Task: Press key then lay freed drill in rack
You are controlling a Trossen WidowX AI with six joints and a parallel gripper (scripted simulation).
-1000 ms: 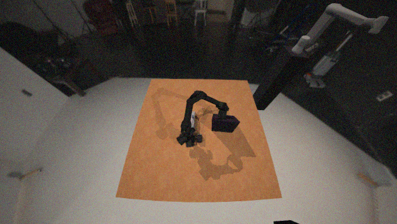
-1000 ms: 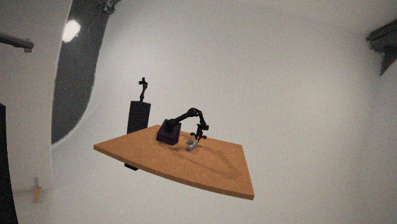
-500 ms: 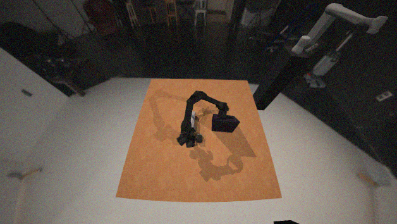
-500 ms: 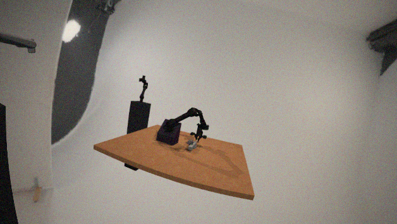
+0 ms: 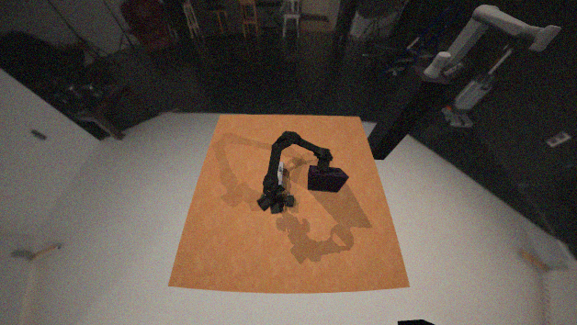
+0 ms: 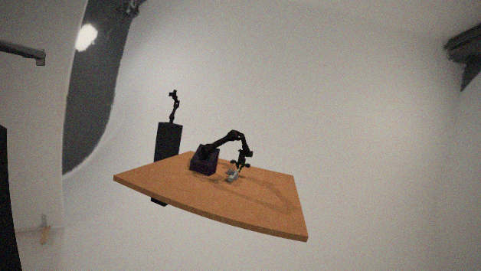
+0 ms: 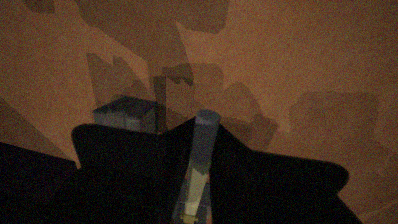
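Now: the pale cylindrical drill 40 mm to the right of my gripper tip and 30 mm above it. From my gripper tip the other things lie so: grey rack (70 mm behind, 30 mm to the right, 10 mm below).
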